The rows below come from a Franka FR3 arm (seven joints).
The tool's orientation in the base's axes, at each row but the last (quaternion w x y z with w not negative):
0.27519 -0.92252 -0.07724 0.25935
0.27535 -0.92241 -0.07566 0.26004
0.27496 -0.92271 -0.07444 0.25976
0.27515 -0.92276 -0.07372 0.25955
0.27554 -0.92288 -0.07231 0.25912
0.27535 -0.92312 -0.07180 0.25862
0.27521 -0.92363 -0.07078 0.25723
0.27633 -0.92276 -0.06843 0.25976
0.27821 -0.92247 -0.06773 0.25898
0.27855 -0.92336 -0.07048 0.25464
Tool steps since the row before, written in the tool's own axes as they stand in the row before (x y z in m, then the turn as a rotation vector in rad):
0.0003 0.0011 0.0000 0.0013 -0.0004 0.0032
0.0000 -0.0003 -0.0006 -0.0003 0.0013 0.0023
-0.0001 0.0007 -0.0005 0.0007 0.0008 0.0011
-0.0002 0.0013 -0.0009 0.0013 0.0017 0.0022
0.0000 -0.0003 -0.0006 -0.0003 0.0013 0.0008
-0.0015 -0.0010 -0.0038 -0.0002 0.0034 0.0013
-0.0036 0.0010 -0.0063 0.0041 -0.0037 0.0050
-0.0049 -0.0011 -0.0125 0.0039 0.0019 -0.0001
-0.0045 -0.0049 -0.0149 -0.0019 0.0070 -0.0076
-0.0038 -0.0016 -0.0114 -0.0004 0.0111 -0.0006
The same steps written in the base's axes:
0.0003 -0.0008 -0.0007 -0.0006 0.0022 -0.0026
0.0003 0.0000 0.0006 -0.0015 -0.0001 -0.0022
0.0002 -0.0008 0.0000 0.0000 0.0000 -0.0015
0.0003 -0.0016 0.0000 0.0000 0.0000 -0.0031
0.0003 0.0000 0.0006 -0.0007 -0.0008 -0.0011
0.0007 -0.0014 0.0039 -0.0009 -0.0023 -0.0027
0.0001 -0.0048 0.0055 0.0010 0.0066 -0.0034
0.0023 -0.0063 0.0117 0.0034 -0.0006 -0.0027
0.0039 -0.0042 0.0153 0.0022 -0.0100 0.0024
0.0026 -0.0052 0.0107 -0.0002 -0.0097 -0.0055

